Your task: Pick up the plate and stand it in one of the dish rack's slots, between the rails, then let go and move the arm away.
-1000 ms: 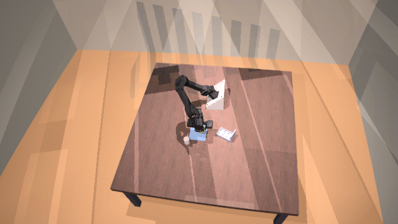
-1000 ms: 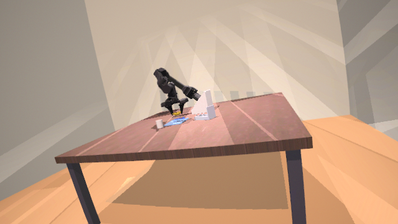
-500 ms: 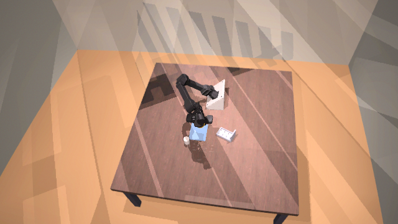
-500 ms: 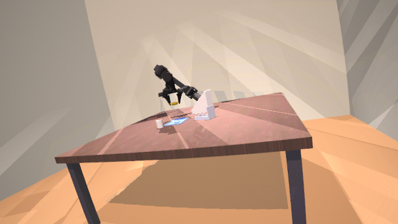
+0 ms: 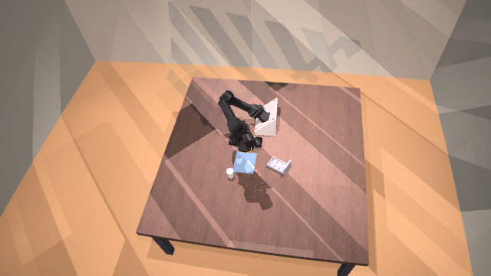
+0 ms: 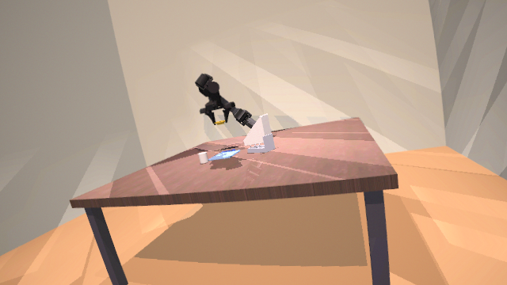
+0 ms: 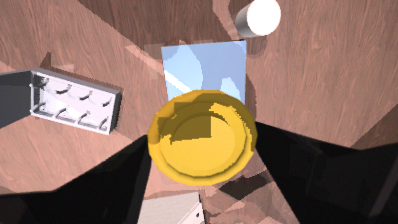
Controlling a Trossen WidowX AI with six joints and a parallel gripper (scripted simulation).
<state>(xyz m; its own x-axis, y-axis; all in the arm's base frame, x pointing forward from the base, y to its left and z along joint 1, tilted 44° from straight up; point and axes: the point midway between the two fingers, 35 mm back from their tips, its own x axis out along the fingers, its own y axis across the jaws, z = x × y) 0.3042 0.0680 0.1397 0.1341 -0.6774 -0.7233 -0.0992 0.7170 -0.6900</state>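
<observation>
Right now my gripper tip is 19 cm to the right of the grey dish rack, 15 cm above it and 3 cm past it. Round my gripper tip: light blue mat (17 cm below, 3 cm to the right, 1 cm behind); then white cup (15 cm below, 9 cm to the right, 9 cm ahead); then yellow plate (1 cm above).
</observation>
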